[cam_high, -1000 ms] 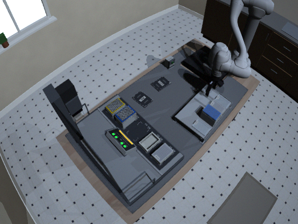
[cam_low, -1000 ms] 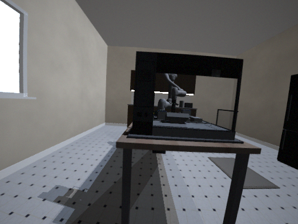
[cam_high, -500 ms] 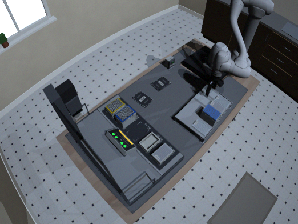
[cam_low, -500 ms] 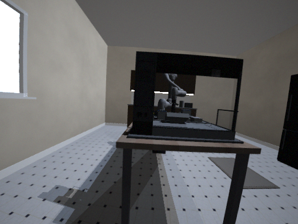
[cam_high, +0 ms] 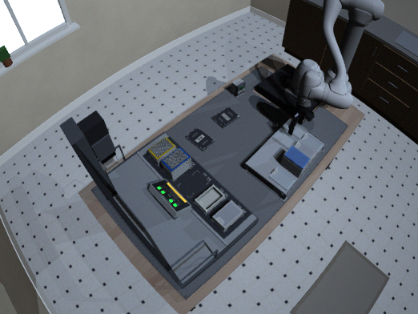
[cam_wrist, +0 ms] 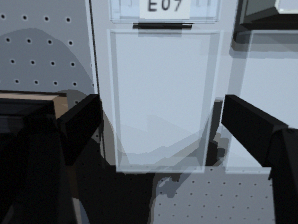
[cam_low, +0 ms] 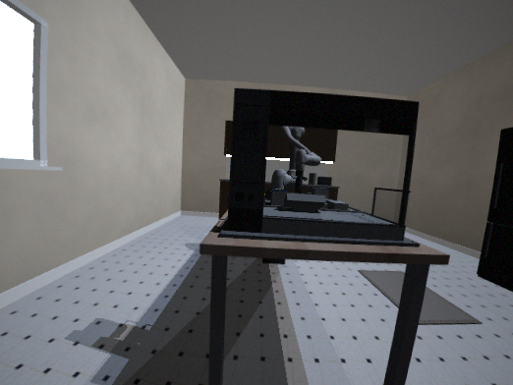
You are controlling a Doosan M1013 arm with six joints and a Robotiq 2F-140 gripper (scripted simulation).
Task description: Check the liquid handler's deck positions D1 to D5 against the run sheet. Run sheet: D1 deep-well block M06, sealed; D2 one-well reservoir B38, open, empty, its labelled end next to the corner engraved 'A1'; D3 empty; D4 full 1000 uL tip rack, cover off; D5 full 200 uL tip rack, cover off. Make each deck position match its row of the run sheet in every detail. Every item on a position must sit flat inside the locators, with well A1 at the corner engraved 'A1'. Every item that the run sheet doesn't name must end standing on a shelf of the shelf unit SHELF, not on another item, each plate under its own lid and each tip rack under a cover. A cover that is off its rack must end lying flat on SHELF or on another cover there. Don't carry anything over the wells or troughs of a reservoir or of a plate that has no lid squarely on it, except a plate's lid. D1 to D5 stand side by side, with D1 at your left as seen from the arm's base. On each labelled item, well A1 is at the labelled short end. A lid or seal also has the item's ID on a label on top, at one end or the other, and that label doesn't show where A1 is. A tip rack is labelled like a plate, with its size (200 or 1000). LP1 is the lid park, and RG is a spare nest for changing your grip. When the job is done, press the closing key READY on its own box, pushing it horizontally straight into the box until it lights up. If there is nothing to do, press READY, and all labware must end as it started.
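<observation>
Now: the clear tip rack cover 20 mm below my hand. The rest, counted from my hand: READY box (460 mm to the right, 30 mm below, 20 mm behind); then shelf (160 mm ahead, 80 mm to the left, 40 mm below); then flat piece (320 mm ahead, 150 mm to the left, 20 mm below).
</observation>
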